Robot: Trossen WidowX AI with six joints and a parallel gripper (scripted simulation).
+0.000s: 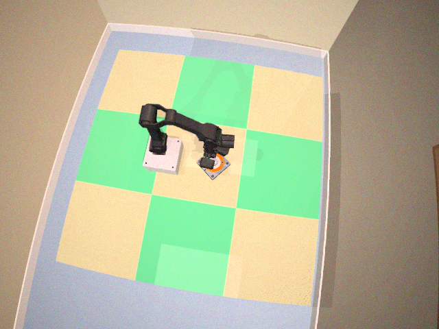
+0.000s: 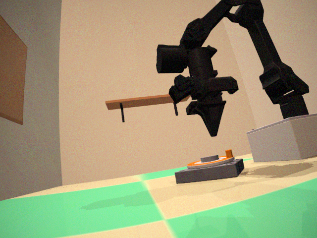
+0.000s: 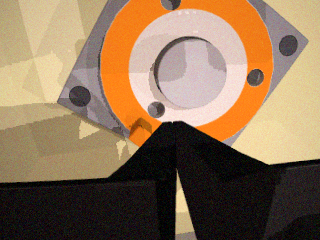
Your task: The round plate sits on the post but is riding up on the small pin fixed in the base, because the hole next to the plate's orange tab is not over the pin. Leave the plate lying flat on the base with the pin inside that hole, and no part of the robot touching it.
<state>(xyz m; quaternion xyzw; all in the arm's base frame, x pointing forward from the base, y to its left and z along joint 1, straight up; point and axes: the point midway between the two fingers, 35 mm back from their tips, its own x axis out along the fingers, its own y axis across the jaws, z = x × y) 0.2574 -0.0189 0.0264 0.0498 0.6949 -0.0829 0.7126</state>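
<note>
The square base lies 1 cm ahead of my gripper tip, 2 cm to the right of it and 6 cm below it.
</note>
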